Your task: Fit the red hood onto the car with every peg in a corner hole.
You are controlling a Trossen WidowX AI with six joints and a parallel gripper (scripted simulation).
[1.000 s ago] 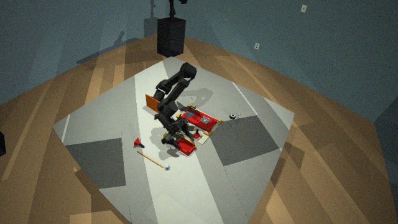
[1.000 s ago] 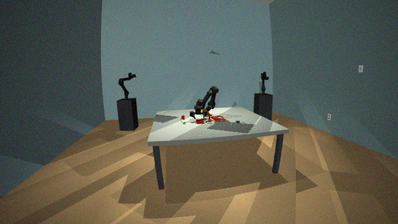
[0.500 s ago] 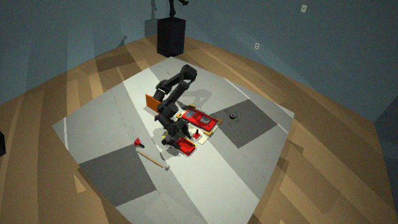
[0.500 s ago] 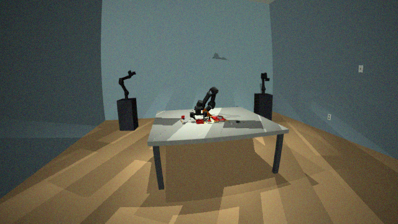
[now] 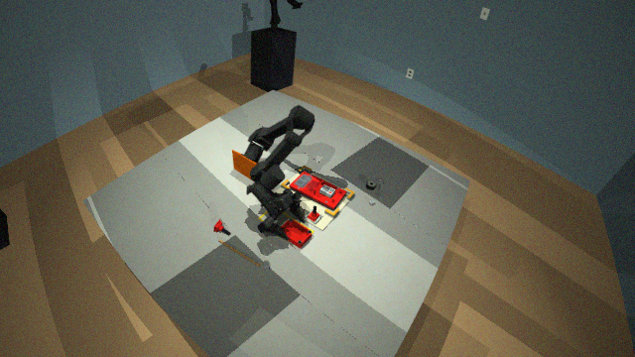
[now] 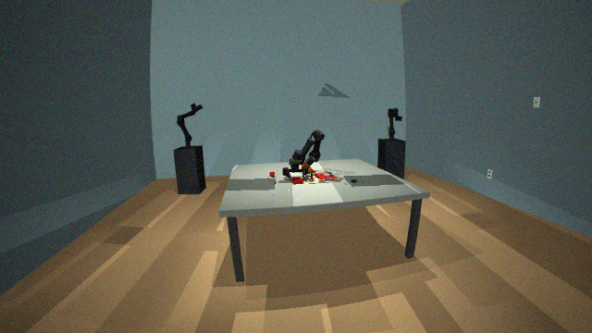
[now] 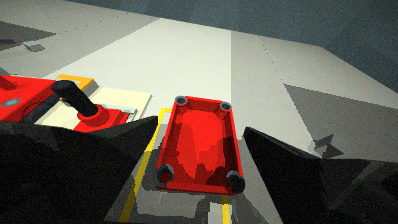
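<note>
Right now the red hood is 1 cm behind my gripper tip and 2 cm below it. Round my gripper tip: grey engine block: 5 cm behind, 22 cm to the left; wooden-handled hammer: 8 cm behind, 20 cm to the right, 2 cm below; wrench: 8 cm ahead, 42 cm to the left, 2 cm below.
</note>
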